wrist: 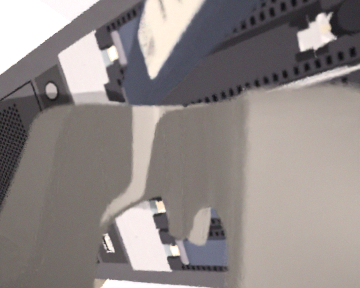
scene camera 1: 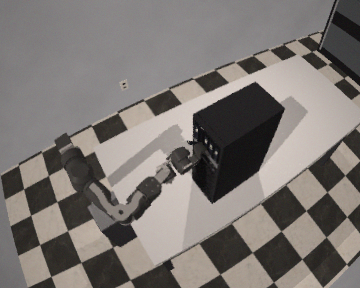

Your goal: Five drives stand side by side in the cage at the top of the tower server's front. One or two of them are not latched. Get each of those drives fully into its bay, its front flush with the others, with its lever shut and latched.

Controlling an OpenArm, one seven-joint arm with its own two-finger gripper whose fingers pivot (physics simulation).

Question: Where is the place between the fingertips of my gripper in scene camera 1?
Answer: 205,148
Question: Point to a black tower server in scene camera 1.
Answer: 243,124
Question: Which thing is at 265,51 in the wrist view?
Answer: A drive.
